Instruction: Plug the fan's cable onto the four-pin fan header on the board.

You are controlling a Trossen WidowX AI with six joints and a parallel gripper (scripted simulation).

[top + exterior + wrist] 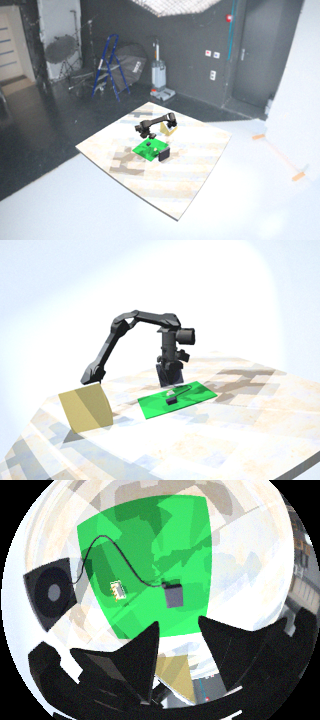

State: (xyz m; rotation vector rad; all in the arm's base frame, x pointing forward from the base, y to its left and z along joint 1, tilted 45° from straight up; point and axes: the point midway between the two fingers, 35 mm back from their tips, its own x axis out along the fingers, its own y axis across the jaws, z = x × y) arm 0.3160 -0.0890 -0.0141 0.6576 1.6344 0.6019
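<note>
My gripper tip is now 10 mm past the dark fan plug and 80 mm above it. Round my gripper tip: black fan: 80 mm ahead, 220 mm to the left, 30 mm below; then green board: 20 mm ahead, 40 mm to the left, 100 mm below.
</note>
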